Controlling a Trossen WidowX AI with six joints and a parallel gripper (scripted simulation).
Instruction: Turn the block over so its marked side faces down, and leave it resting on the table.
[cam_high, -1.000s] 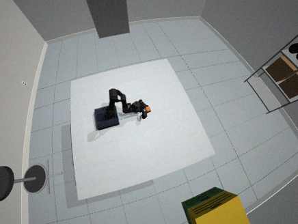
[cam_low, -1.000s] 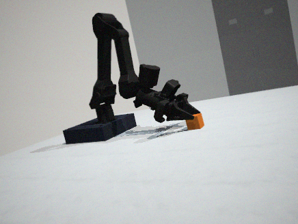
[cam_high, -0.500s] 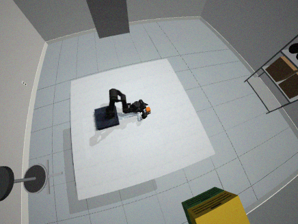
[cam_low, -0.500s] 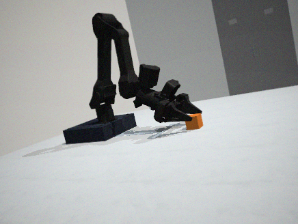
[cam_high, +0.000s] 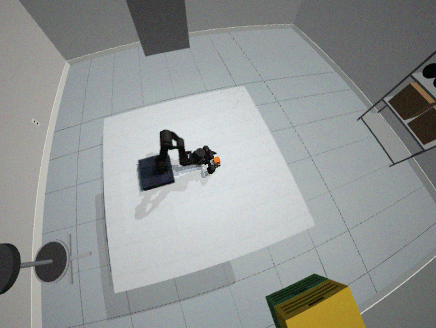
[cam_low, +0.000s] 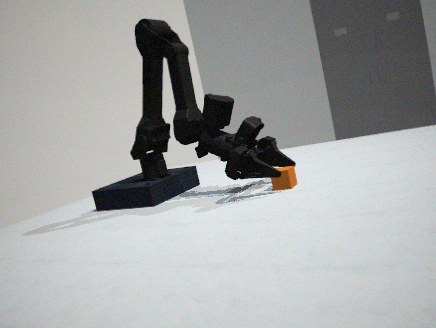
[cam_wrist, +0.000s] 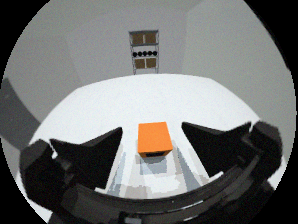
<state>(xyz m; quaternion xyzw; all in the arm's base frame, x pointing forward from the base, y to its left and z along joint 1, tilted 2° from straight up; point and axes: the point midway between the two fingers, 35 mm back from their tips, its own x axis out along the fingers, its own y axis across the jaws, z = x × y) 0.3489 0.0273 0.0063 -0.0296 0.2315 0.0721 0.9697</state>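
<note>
The small orange block is 2 cm below my gripper tip and 2 cm behind it.
</note>
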